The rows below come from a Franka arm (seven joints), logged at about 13 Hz.
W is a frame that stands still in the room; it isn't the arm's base.
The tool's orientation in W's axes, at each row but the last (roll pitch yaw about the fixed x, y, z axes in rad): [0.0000, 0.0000, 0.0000]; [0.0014, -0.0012, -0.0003]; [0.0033, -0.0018, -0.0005]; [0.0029, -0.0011, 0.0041]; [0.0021, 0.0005, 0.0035]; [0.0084, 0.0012, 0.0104]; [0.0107, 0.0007, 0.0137]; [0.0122, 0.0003, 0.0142]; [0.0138, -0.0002, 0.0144]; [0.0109, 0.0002, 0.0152]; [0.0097, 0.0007, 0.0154]
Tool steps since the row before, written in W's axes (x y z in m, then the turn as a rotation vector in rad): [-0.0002, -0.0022, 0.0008, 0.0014, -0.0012, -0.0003]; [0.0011, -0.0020, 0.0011, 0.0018, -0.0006, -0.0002]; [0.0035, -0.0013, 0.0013, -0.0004, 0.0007, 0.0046]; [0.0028, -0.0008, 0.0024, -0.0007, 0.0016, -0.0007]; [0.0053, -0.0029, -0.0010, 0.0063, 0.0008, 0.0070]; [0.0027, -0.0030, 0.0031, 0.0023, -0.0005, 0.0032]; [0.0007, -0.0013, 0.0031, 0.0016, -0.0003, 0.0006]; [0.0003, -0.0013, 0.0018, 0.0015, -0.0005, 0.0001]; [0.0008, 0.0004, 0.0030, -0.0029, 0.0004, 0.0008]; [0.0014, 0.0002, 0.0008, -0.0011, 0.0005, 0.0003]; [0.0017, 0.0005, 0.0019, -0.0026, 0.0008, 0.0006]
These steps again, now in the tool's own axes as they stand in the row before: [-0.0002, -0.0022, 0.0008, 0.0014, -0.0012, -0.0003]; [0.0011, -0.0020, 0.0011, 0.0018, -0.0006, -0.0002]; [0.0035, -0.0013, 0.0013, -0.0004, 0.0007, 0.0046]; [0.0028, -0.0008, 0.0024, -0.0007, 0.0016, -0.0007]; [0.0053, -0.0029, -0.0010, 0.0063, 0.0008, 0.0070]; [0.0027, -0.0030, 0.0031, 0.0023, -0.0005, 0.0032]; [0.0007, -0.0013, 0.0031, 0.0016, -0.0003, 0.0006]; [0.0003, -0.0013, 0.0018, 0.0015, -0.0005, 0.0001]; [0.0008, 0.0004, 0.0030, -0.0029, 0.0005, 0.0008]; [0.0014, 0.0002, 0.0008, -0.0011, 0.0005, 0.0003]; [0.0017, 0.0005, 0.0019, -0.0026, 0.0008, 0.0006]
